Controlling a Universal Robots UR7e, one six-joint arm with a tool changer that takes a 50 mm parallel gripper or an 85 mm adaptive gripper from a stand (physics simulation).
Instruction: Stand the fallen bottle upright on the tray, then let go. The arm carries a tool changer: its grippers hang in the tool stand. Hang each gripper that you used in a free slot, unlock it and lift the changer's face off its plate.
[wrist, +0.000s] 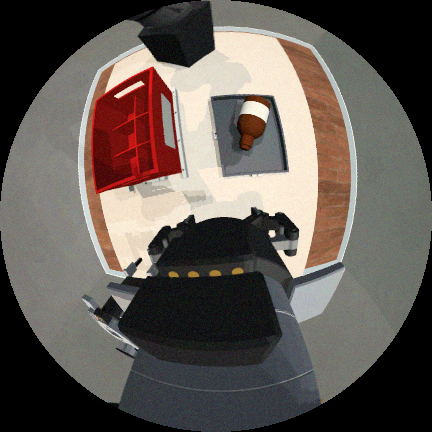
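Places are measured from the arm's base along level axes (x back, y right, z up), in centimetres.
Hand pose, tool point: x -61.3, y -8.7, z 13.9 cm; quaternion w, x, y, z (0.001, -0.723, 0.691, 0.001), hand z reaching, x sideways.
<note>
After its pixels a point has its place.
The brown bottle (254, 123) @(x -42.9, y -17.9, z -16.3 cm) with a white label lies on its side on the grey tray (232, 162) @(x -52.0, y -12.2, z -23.6 cm), in the upper middle of the wrist view. Its neck points down the view toward the gripper, and its base is by the tray's far edge. My gripper (223, 215) is on the arm, its two black linkage fingers spread wide on either side of its body. It is open, with no object seen between the fingers, and is well apart from the bottle and tray. Parts of the tool stand show at the lower left and as a grey panel (318, 295) @(x -60.5, y -13.5, z 12.7 cm) at the lower right.
A red crate (166, 150) @(x -48.4, y 2.1, z -12.3 cm) with compartments stands left of the tray, with a grey rail (181, 135) @(x -42.4, y 1.2, z -22.7 cm) along its side. A black block-like object (182, 42) @(x -11.3, y -2.5, z -10.4 cm) stands at the top of the view. Wood-coloured strips run along the table's left and right edges.
</note>
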